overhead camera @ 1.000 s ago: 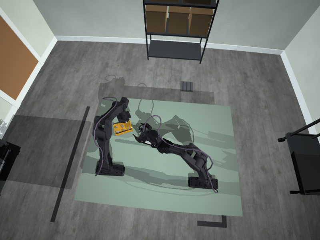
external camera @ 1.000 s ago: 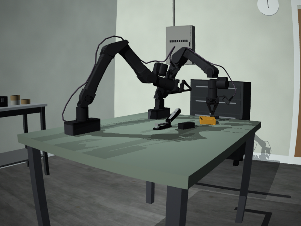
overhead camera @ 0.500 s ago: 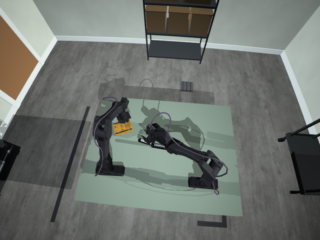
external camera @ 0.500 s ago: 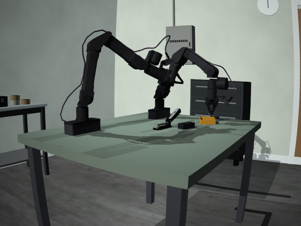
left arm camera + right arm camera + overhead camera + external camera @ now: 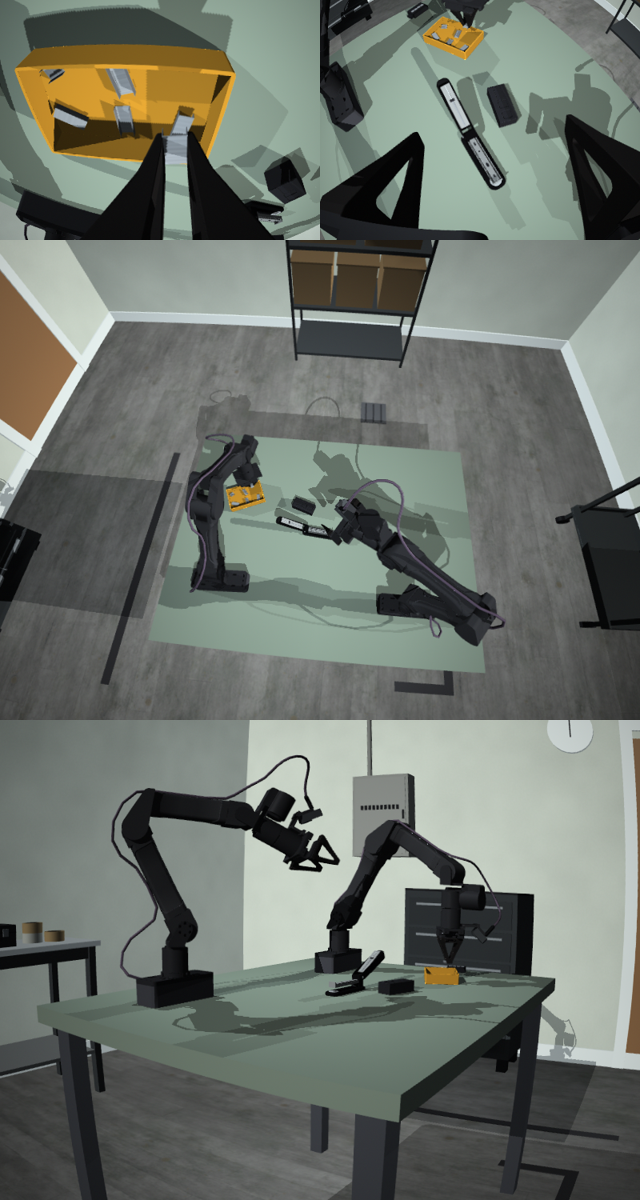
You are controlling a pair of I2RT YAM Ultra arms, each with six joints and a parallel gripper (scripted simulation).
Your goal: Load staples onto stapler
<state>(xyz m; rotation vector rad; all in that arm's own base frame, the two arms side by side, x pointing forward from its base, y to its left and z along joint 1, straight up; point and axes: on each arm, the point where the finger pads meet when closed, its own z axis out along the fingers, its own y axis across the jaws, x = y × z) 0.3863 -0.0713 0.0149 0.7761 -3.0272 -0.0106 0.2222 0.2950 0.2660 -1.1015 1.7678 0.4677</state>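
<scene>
The black stapler lies 15 cm behind my left hand, 25 cm to the right of it and 3 cm below it. Also, from my left hand: black block: 5 cm behind, 23 cm to the right, 5 cm below; then orange tray: 3 cm behind, 3 cm to the left, 5 cm below.
</scene>
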